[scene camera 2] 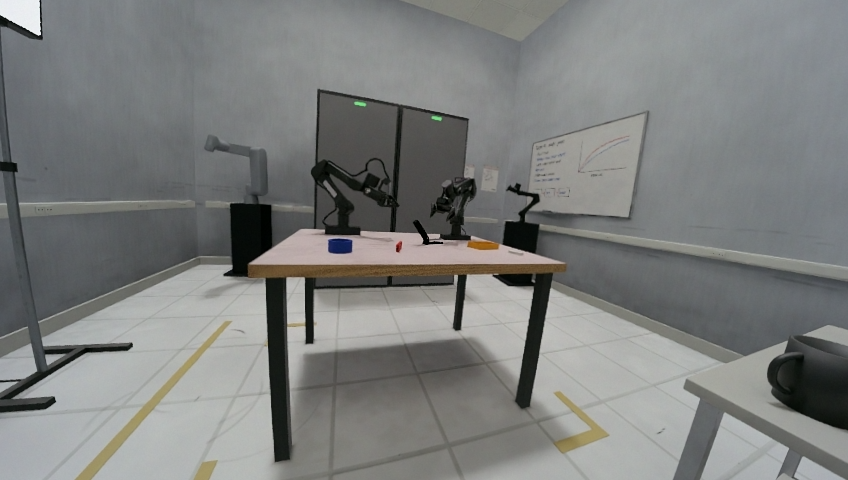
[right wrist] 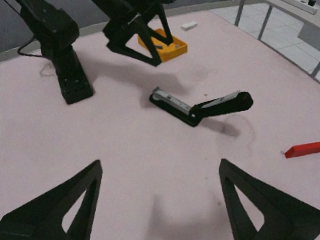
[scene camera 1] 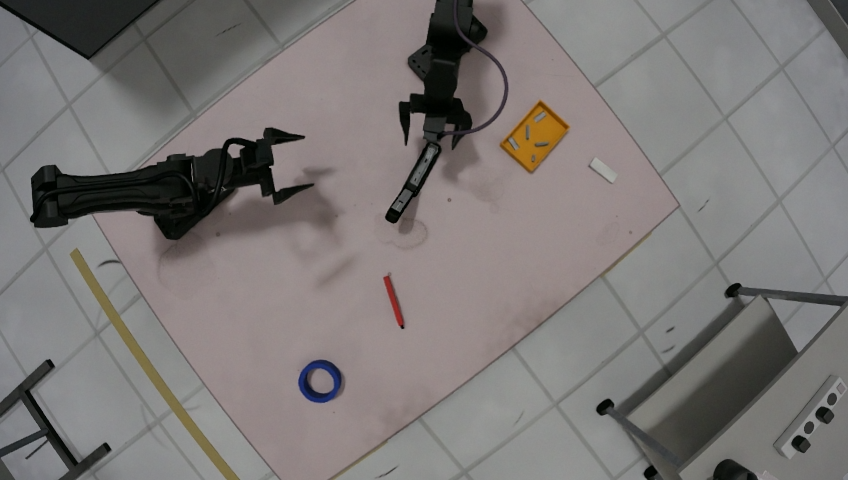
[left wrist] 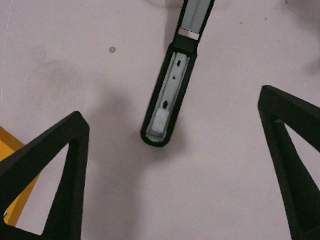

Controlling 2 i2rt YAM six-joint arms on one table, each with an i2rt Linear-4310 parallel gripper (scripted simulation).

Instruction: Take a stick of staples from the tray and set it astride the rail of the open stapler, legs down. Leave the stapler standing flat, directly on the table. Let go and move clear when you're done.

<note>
In view: the left gripper [left wrist: 166,107], the right gripper [scene camera 1: 309,160] and a black stapler [scene camera 1: 423,166].
The black stapler shows as well in the right wrist view [right wrist: 185,108]. The left gripper is seen too in the right wrist view [right wrist: 165,53]. The right gripper also shows in the right wrist view [right wrist: 161,165].
</note>
